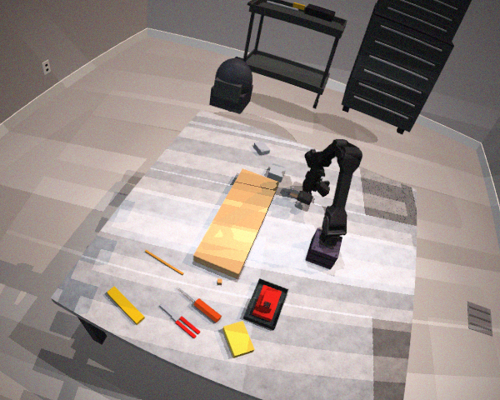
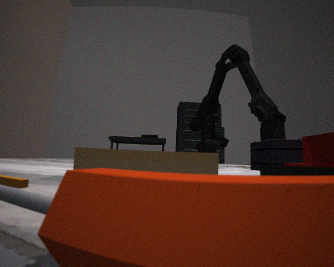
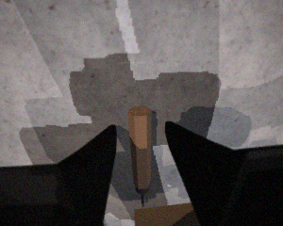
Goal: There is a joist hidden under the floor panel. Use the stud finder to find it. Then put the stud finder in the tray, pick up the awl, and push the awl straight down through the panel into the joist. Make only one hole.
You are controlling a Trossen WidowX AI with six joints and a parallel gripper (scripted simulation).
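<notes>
Right now my gripper tip is 60 mm short of the awl and 10 mm to the right of it. The rest, counted from my gripper tip: small tan cube (570 mm to the left, 100 mm ahead, 10 mm above); dark flat tray (560 mm to the left, 90 mm behind, 10 mm above); grey box (170 mm ahead, 70 mm to the right, 20 mm above).
</notes>
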